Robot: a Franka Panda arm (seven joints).
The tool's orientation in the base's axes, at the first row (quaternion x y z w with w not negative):
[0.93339, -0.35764, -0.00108, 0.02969]
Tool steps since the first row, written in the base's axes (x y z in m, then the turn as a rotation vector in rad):
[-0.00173, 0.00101, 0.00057, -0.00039, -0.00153, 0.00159]
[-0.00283, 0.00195, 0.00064, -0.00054, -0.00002, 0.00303]
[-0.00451, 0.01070, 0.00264, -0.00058, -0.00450, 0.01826]
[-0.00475, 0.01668, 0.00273, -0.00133, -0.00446, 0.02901]
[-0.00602, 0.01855, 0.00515, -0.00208, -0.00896, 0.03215]
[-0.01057, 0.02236, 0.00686, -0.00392, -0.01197, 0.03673]
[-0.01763, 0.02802, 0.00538, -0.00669, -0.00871, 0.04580]
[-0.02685, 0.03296, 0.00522, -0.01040, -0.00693, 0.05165]
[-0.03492, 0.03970, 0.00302, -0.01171, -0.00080, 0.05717]
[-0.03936, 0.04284, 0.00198, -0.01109, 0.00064, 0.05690]
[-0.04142, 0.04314, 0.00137, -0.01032, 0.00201, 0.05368]
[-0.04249, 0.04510, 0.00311, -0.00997, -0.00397, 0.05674]
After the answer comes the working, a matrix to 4 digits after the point.
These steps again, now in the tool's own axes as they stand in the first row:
[-0.00195, 0.00044, -0.00058, 0.00076, 0.00149, -0.00149]
[-0.00340, 0.00048, -0.00068, -0.00033, 0.00055, -0.00301]
[-0.01045, -0.00478, -0.00312, 0.00292, 0.00475, -0.01797]
[-0.01462, -0.00906, -0.00353, 0.00255, 0.00583, -0.02868]
[-0.01677, -0.00946, -0.00601, 0.00505, 0.00985, -0.03156]
[-0.02266, -0.00916, -0.00782, 0.00578, 0.01357, -0.03592]
[-0.03173, -0.00873, -0.00649, 0.00172, 0.01351, -0.04509]
[-0.04189, -0.00625, -0.00639, -0.00212, 0.01499, -0.05094]
[-0.05244, -0.00599, -0.00437, -0.00708, 0.01162, -0.05675]
[-0.05786, -0.00542, -0.00340, -0.00759, 0.01013, -0.05658]
[-0.05960, -0.00430, -0.00276, -0.00799, 0.00841, -0.05346]
[-0.06167, -0.00494, -0.00458, -0.00368, 0.01279, -0.05619]

The tool's axes in the first row as the columns of a matrix, in the base's axes (rounded; the answer above uses it unrounded):
[0.7442, -0.6676, -0.0233]
[-0.6677, -0.7424, -0.0547]
[0.0192, 0.0562, -0.9982]

